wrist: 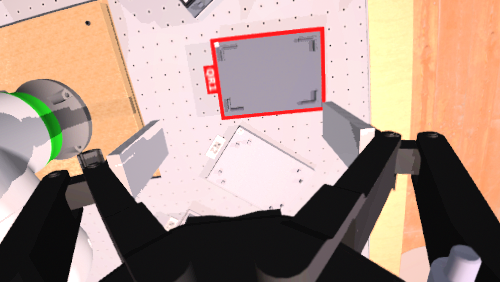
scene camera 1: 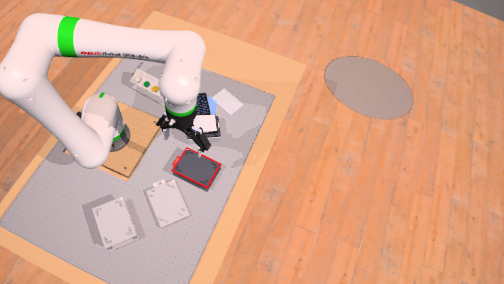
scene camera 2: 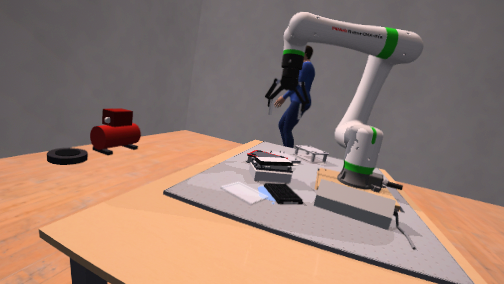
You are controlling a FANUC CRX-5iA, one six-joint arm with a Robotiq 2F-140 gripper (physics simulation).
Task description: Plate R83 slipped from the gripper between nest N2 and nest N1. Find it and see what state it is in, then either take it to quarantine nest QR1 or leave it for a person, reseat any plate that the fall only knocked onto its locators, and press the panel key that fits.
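Places are measured from the arm's base along level axes (x right, y ahead, z up), in millimetres.
Pixels of known places: gripper, between the fingertips: (wrist: 242, 128) (scene camera 1: 184, 145) (scene camera 2: 283, 117); arm's base, origin of its link: (wrist: 54, 119) (scene camera 2: 354, 182).
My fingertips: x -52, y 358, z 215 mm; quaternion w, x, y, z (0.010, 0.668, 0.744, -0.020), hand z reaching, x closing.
Ahead of a thing's pixels: the offset from my fingertips to its top centre. "spot": to the spot under its first point.
My gripper (scene camera 1: 181, 138) (scene camera 2: 285, 113) (wrist: 242, 128) is open and empty, high above the bench near QR1. The red-edged nest QR1 @(dx -25, dy +30, dz -184 mm) (scene camera 1: 196, 168) (wrist: 272, 75) has bare dark grey top and corner locators. Nest N2 @(dx +157, dy +19, dz -204 mm) (scene camera 1: 168, 203) (wrist: 265, 175) and raised nest N1 @(dx +337, dy -87, dz -166 mm) (scene camera 1: 115, 223) (scene camera 2: 311, 150) show no plate; N1 is mostly hidden in the wrist view. A black plate with a grid of wells @(spot: dx -308, dy -143, dz -219 mm) (scene camera 1: 202, 104) (scene camera 2: 284, 193) lies on the mat beside a flat blue patch @(spot: dx -340, dy -104, dz -231 mm) (scene camera 1: 213, 105) (scene camera 2: 266, 193). No R83 label is readable. The panel @(dx -247, dy -368, dz -146 mm) (scene camera 1: 140, 81) shows white, green and yellow keys; its far end is hidden.
A grey block @(spot: dx -230, dy -83, dz -200 mm) (scene camera 2: 272, 175) carries a black device with a white top @(dx -189, dy -61, dz -144 mm) (scene camera 1: 206, 123). A thin pale sheet @(dx -391, dy -61, dz -222 mm) (scene camera 1: 228, 101) (scene camera 2: 242, 192) lies near the blue patch. A person in blue (scene camera 2: 310, 75) stands beyond the bench, partly behind the gripper. A red compressor (scene camera 2: 116, 135) stands on the floor.
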